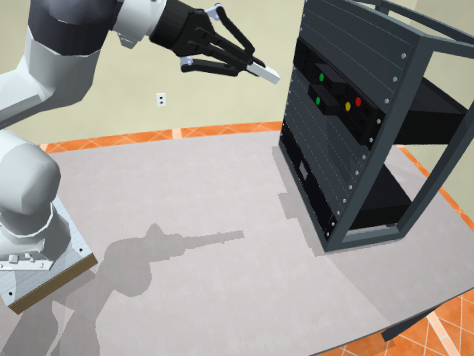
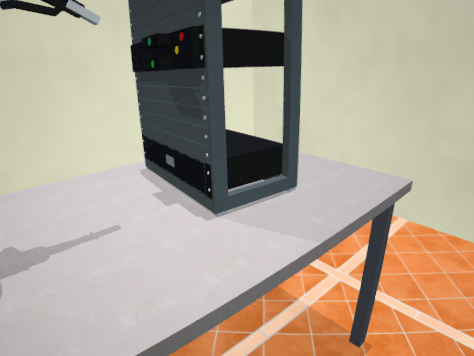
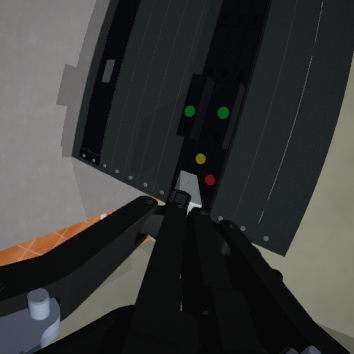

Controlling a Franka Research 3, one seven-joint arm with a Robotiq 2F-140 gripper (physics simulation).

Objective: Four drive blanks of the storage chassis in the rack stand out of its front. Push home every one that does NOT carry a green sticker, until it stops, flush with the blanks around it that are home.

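Note:
The storage chassis (image 1: 307,62) (image 2: 196,54) (image 3: 240,35) is a black unit in the rack (image 1: 378,152) (image 2: 216,125). Two blanks with green stickers, the upper one (image 1: 321,77) (image 2: 149,41) (image 3: 223,113) and the lower one (image 1: 318,101) (image 2: 152,64) (image 3: 189,111), stand out of its front. The yellow-stickered blank (image 1: 348,106) (image 2: 176,50) (image 3: 200,158) and the red-stickered blank (image 1: 358,102) (image 2: 181,36) (image 3: 210,180) look flush with the front around them. My gripper (image 1: 263,72) (image 2: 84,12) (image 3: 183,185) is shut and empty, its pale tips pointing at the rack, apart from its front.
A black unit with a grey label (image 1: 303,170) (image 2: 170,160) (image 3: 108,70) sits low in the rack. Plain panels fill the front between the units. The rack stands on the grey table (image 1: 190,195) (image 2: 250,235) (image 3: 30,100). A wall outlet (image 1: 161,99) is behind the table.

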